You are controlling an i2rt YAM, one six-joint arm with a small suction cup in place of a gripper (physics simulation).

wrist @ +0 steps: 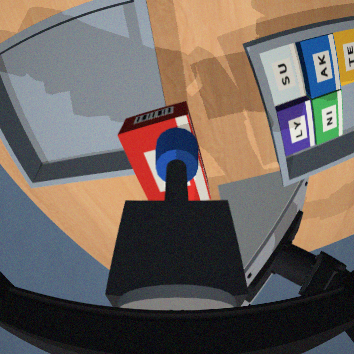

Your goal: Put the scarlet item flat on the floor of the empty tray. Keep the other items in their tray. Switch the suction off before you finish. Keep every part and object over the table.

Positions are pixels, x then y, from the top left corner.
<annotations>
The suction cup (173, 143): 0.14 m from the lens. A scarlet box (138, 133) is 0.16 m from the lens. A grey tray (77, 77) is 0.31 m from the lens. The marked spots on the scarlet box and the grey tray are 0.18 m apart.
</annotations>
